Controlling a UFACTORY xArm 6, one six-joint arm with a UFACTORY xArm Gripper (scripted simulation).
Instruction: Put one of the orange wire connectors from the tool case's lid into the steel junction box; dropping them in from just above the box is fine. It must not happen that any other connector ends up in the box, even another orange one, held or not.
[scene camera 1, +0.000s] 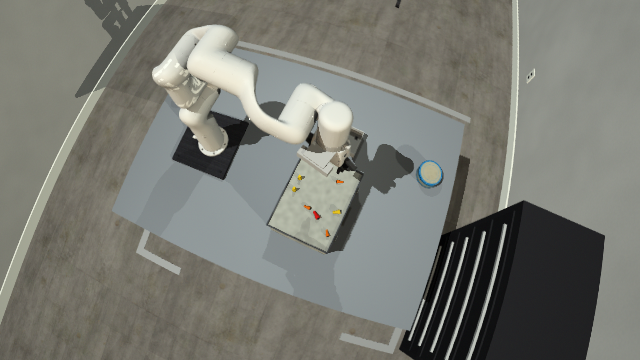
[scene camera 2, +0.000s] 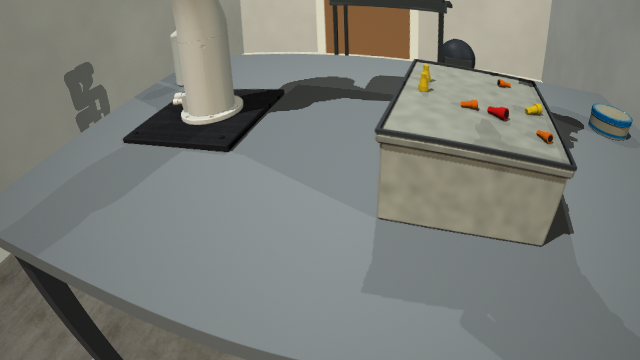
In view: a tool case (scene camera 2: 441, 165).
The tool case also shows in scene camera 1 (scene camera 1: 290, 217).
